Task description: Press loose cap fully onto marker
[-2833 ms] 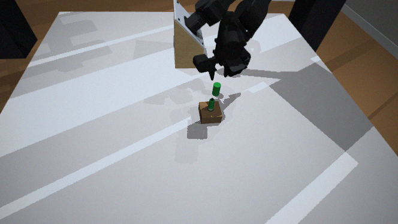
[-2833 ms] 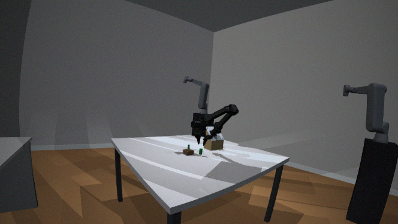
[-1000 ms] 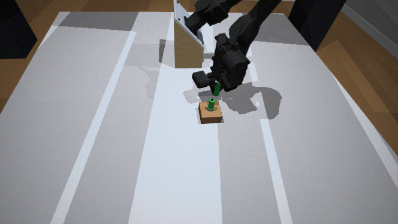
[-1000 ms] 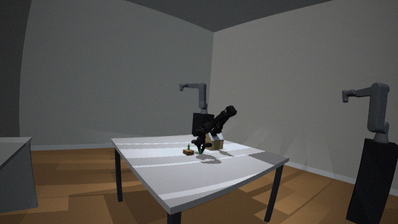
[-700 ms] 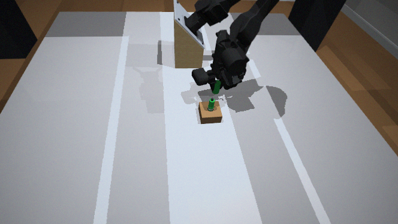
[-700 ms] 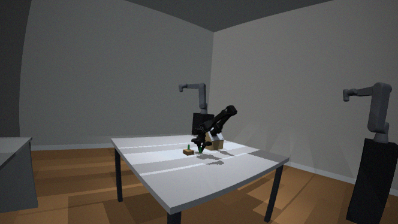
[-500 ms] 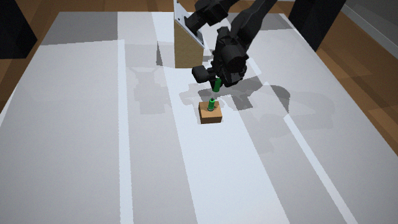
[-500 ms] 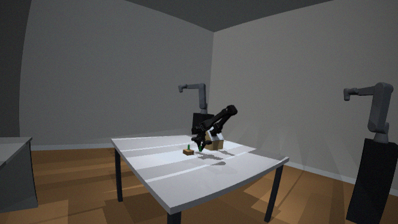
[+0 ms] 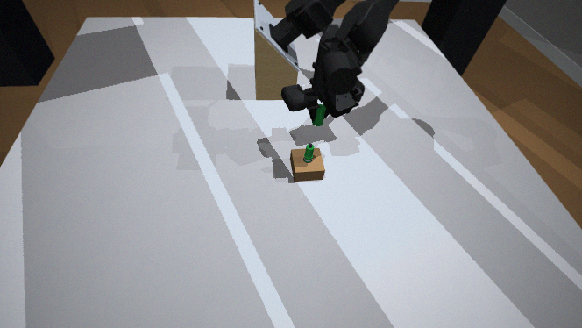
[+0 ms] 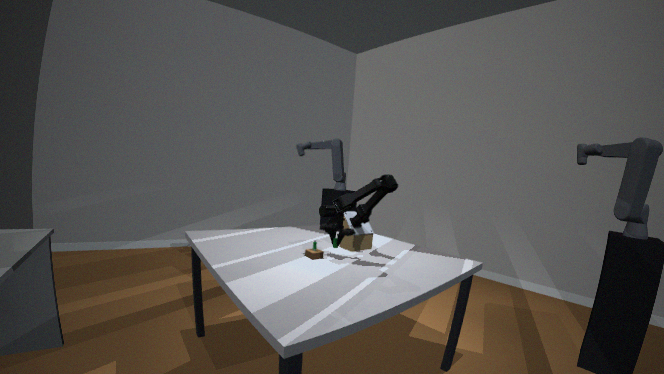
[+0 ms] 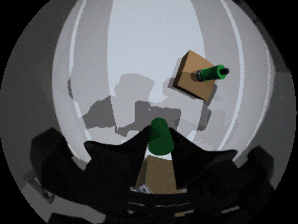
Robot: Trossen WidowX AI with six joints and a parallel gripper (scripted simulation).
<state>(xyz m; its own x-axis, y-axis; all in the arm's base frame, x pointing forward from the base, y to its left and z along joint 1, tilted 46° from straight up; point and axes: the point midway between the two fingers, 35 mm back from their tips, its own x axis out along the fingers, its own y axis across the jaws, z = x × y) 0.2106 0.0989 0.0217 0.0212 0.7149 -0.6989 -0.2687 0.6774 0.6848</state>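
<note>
Right now the green marker is 10 cm ahead of my gripper tip and 4 cm to the right of it. The rest, counted from my gripper tip: brown holder block 10 cm ahead, 4 cm to the right, 5 cm below; then green cap 1 cm above.
</note>
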